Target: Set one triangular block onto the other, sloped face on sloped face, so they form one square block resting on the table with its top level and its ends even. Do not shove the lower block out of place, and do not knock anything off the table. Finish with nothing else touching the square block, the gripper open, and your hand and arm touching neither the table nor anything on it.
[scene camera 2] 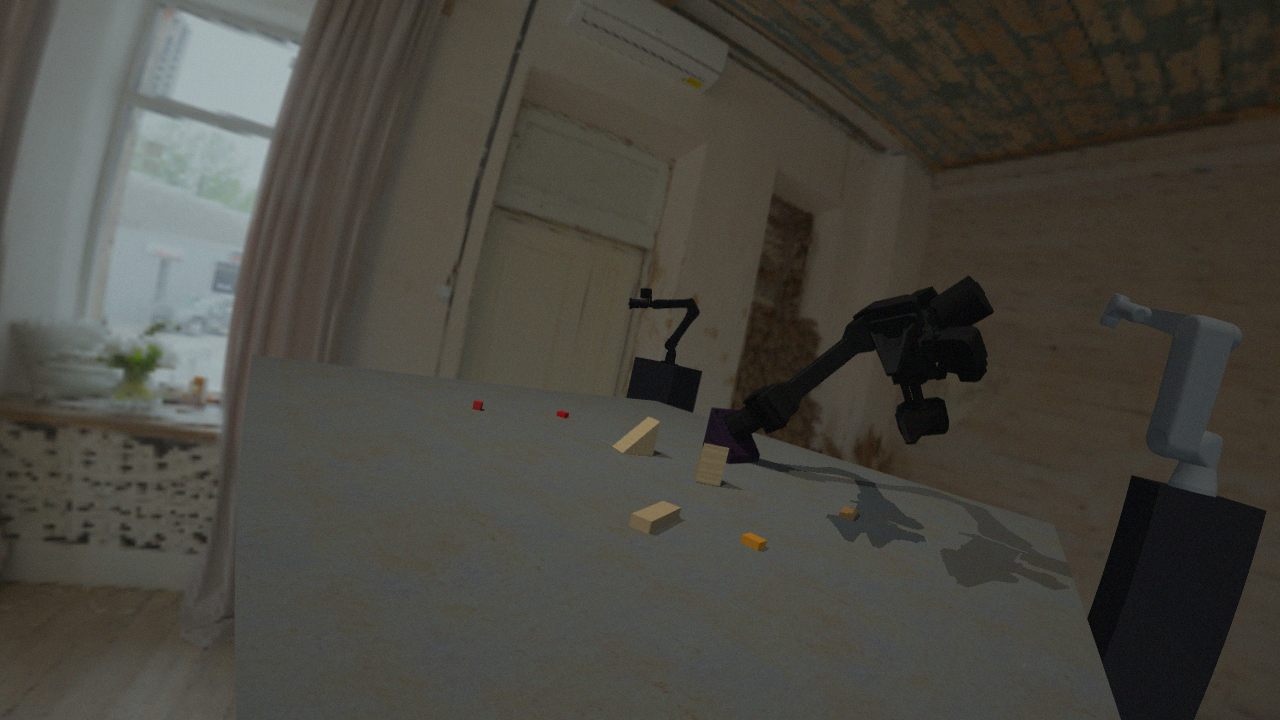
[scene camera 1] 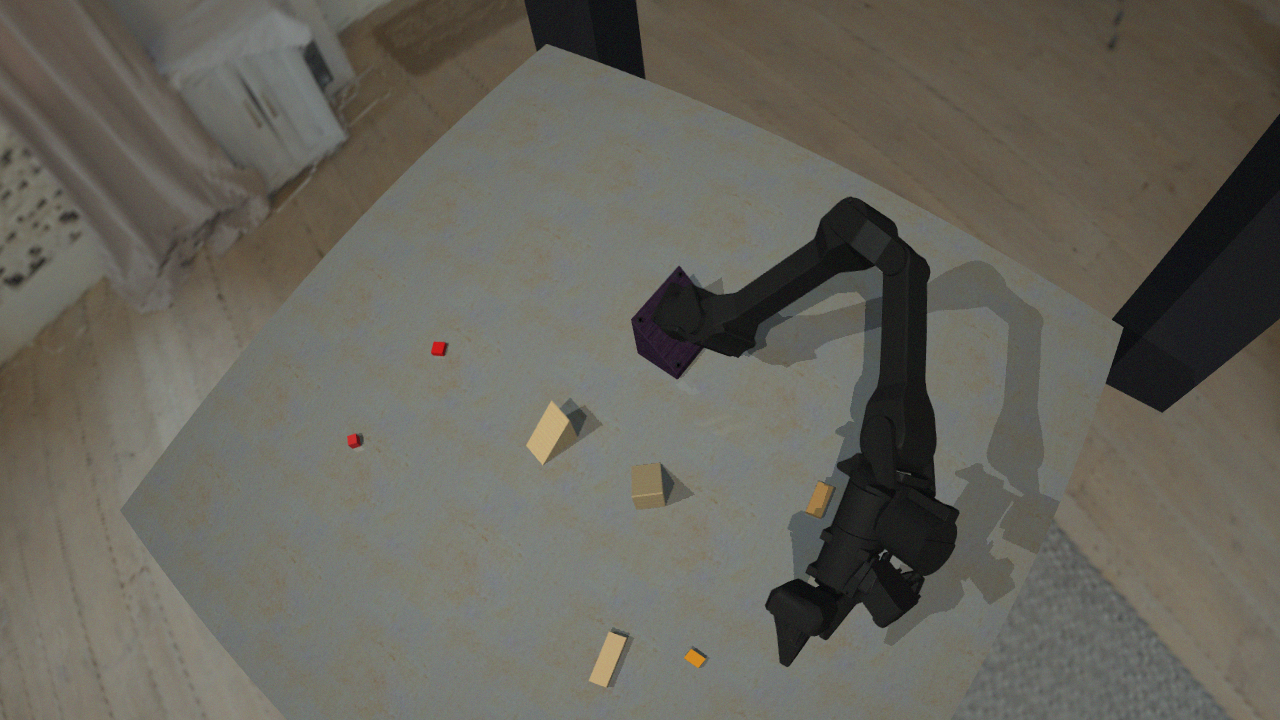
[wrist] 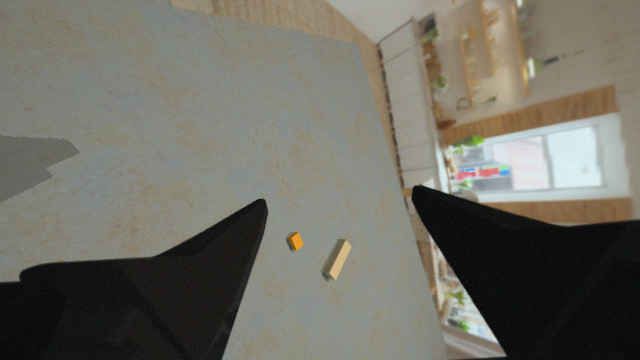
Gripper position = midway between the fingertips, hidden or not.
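I see a triangular block (scene camera 1: 647, 491), and with it a triangular block (scene camera 1: 554, 432). My gripper (scene camera 1: 804, 651), (scene camera 2: 901, 410), (wrist: 338, 199) is visible from these cameras. It is an open gripper, and it holds nothing.
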